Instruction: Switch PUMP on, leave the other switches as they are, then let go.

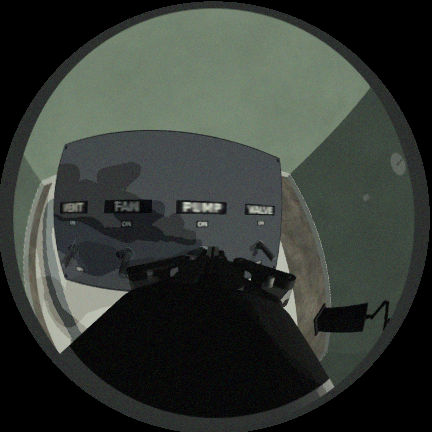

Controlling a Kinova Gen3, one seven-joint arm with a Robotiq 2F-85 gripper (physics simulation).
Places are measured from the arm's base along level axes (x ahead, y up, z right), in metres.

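Pixels of known places: gripper, fingertip midpoint: [212, 253].
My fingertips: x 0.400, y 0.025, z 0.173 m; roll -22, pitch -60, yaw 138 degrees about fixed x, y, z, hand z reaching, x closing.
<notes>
For each thing: its middle in the pictures, then the offset to it from my fingertips. "pt": a spot on its surface instead.
- dark grey switch panel, body centre: [164, 217] dx +0.094, dy -0.072, dz -0.045 m
- PUMP label, body centre: [202, 206] dx +0.073, dy -0.010, dz +0.012 m
- plate, surface spot: [202, 224] pt dx +0.049, dy -0.023, dz +0.007 m
- FAN lever, body centre: [124, 263] dx +0.017, dy -0.024, dz -0.122 m
- VENT lever, body centre: [68, 256] dx +0.042, dy -0.024, dz -0.240 m
- VALVE lever, body centre: [266, 251] dx -0.032, dy -0.024, dz +0.112 m
- FAN label, body centre: [126, 205] dx +0.097, dy -0.010, dz -0.106 m
- VENT label, body centre: [71, 206] dx +0.122, dy -0.010, dz -0.223 m
- VALVE label, body centre: [260, 209] dx +0.048, dy -0.010, dz +0.129 m
A dark grey switch panel [170, 165] stands in front of the gripper. The PUMP label [201, 207] is right of the panel's middle, with a small ON plate [202, 224] below it. My gripper [212, 253] is shut and empty, its fingertips just below the ON plate, at the place of the PUMP switch. The PUMP lever is hidden behind the fingers, so its position cannot be told. The FAN lever [125, 262], the VENT lever [71, 253] and the VALVE lever [264, 250] all point down, away from their ON plates.
The FAN label [127, 206] and VENT label [73, 207] are to the left, the VALVE label [260, 210] to the right. A brown surface [302, 240] shows right of the panel. A dark box-shaped object [342, 318] with a bent arm is at the lower right.
</notes>
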